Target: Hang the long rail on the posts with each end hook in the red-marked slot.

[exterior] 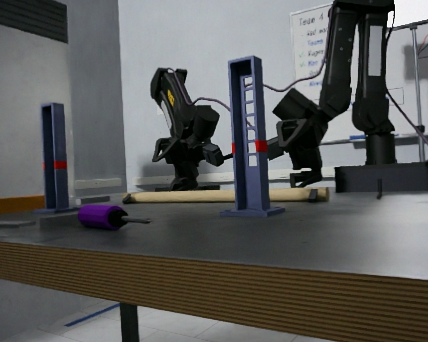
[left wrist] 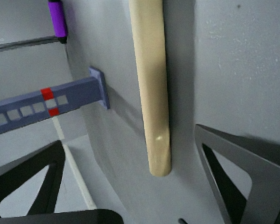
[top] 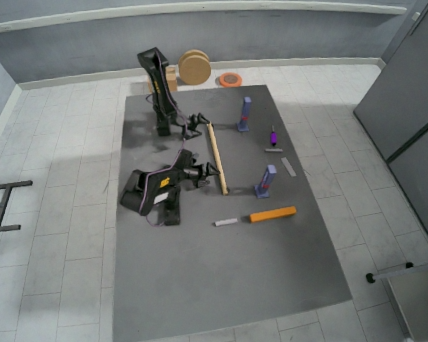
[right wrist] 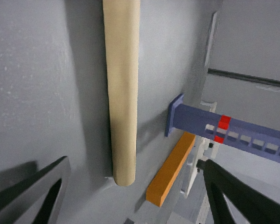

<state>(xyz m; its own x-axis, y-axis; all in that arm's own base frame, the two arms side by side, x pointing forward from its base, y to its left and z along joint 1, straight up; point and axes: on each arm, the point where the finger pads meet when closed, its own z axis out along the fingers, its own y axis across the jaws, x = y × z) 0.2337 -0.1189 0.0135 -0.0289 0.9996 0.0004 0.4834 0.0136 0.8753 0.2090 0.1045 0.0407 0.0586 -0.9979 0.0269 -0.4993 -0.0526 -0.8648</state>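
The long wooden rail is 5 cm ahead of my left hand, 16 cm to the right of it and 5 cm below it. The rest, counted from my left hand: orange block: 24 cm ahead, 54 cm to the right, 5 cm below; grey strip: 41 cm ahead, 29 cm to the right, 6 cm below; black part: 5 cm behind, 15 cm to the left, 5 cm below.
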